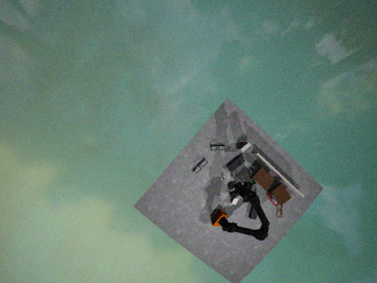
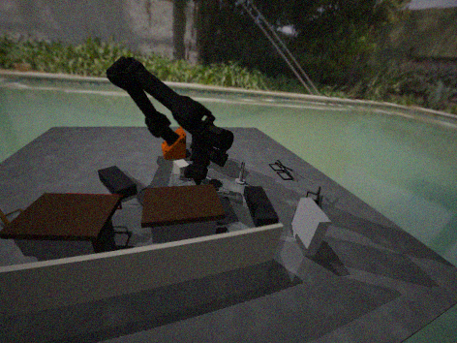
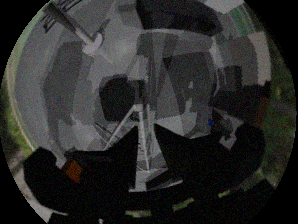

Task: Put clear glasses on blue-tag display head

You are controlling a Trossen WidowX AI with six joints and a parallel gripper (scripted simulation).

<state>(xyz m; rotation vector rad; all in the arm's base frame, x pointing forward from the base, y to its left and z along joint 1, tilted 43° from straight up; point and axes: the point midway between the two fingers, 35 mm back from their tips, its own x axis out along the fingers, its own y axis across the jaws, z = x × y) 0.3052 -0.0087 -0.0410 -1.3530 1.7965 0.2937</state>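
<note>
Right now my gripper tip is 160 mm to the right of the small upright post and 10 mm below it. Also, from my gripper tip: white wall (300 mm ahead, 230 mm to the right, 40 mm above); grey box (320 mm ahead, 170 mm to the left, 40 mm above); small pale block (110 mm behind, 40 mm to the right, 10 mm above).
</note>
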